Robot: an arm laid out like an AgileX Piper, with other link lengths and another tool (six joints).
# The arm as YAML. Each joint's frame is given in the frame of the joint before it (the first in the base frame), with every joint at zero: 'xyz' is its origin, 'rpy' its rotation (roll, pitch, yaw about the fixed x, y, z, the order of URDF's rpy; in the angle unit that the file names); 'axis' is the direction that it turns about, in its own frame. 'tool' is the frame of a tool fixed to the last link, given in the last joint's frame.
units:
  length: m
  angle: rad
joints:
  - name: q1
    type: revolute
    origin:
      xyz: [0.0, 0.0, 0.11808]
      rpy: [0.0, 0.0, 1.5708]
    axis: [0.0, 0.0, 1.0]
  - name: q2
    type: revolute
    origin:
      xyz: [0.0, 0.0, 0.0]
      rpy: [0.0, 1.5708, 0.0]
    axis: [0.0, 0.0, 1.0]
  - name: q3
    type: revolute
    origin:
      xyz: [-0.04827, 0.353, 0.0]
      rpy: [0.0, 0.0, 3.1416]
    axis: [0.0, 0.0, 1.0]
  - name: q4
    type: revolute
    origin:
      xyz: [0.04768, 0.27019, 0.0]
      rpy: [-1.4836, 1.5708, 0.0]
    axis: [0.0, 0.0, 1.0]
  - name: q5
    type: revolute
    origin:
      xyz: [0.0, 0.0, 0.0]
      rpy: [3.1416, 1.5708, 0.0]
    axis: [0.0, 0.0, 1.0]
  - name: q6
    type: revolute
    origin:
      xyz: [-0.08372, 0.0, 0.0]
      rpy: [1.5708, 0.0, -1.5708]
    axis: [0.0, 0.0, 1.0]
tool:
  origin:
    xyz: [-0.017, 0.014, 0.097]
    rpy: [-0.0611, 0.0, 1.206]
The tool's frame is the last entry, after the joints.
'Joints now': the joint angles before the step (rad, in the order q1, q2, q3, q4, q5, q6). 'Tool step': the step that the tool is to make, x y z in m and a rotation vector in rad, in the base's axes. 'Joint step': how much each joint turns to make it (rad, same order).
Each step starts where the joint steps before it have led.
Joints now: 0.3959 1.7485 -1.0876 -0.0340 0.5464 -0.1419
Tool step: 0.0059 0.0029 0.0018 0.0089 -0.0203 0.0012
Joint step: 0.0006 0.0083 -0.0109 0.0000 -0.0195 0.0000
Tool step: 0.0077 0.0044 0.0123 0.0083 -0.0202 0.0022
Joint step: 0.0025 0.0010 -0.0430 0.0006 0.0201 -0.0007
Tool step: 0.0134 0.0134 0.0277 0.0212 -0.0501 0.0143
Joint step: 0.0153 0.0010 -0.0888 0.0003 0.0335 -0.0002
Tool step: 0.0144 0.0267 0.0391 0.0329 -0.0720 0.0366
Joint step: 0.0374 0.0117 -0.1319 0.0007 0.0411 -0.0008
